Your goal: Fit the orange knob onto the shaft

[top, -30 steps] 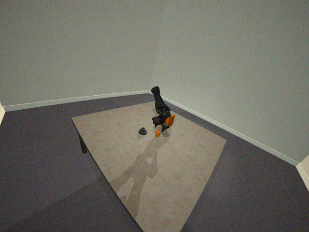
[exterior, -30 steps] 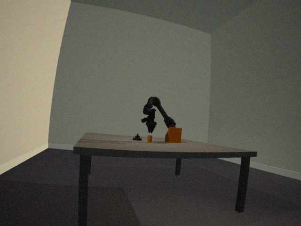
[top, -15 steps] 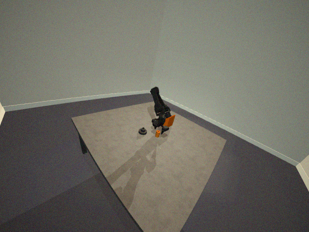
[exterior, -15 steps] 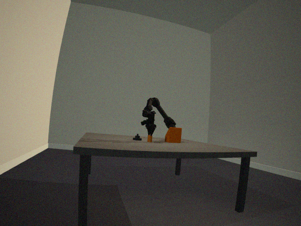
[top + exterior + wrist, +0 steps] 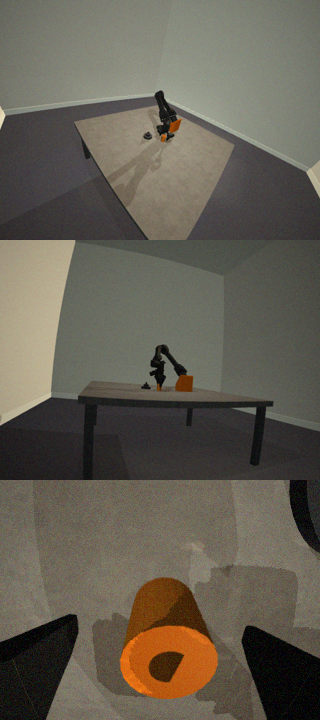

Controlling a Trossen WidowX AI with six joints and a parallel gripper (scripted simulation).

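Right now my gripper tip is right at the orange knob. The rest, counted from my gripper tip: pedestal (120 mm to the right, 90 mm ahead).
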